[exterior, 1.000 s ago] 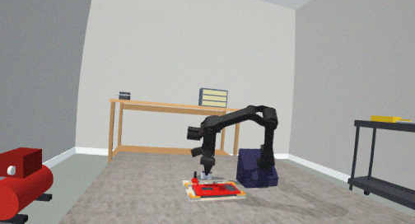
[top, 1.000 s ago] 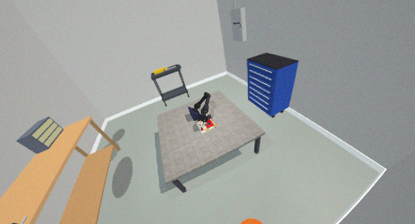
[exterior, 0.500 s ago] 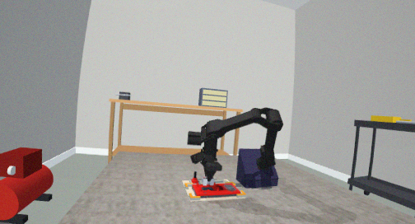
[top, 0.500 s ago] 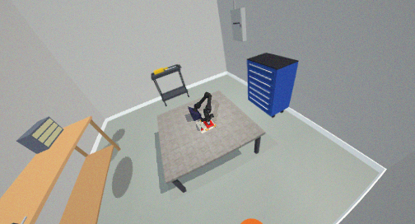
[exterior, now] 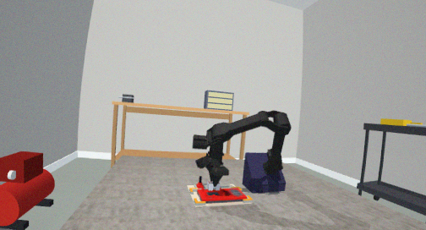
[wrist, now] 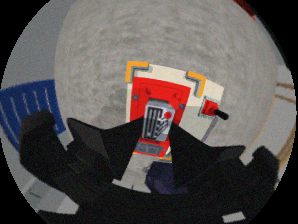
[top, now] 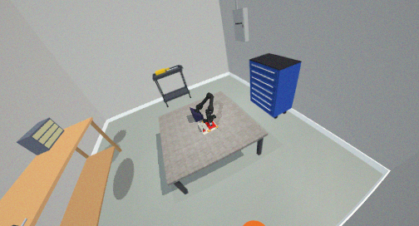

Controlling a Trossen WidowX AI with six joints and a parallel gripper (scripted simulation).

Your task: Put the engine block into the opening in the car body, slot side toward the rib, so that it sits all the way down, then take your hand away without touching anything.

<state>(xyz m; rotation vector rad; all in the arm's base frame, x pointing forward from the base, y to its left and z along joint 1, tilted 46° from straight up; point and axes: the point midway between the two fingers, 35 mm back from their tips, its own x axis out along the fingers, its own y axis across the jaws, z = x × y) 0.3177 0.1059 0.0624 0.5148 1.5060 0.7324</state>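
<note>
Right now my gripper tip is 1 cm above the grey engine block.
</note>
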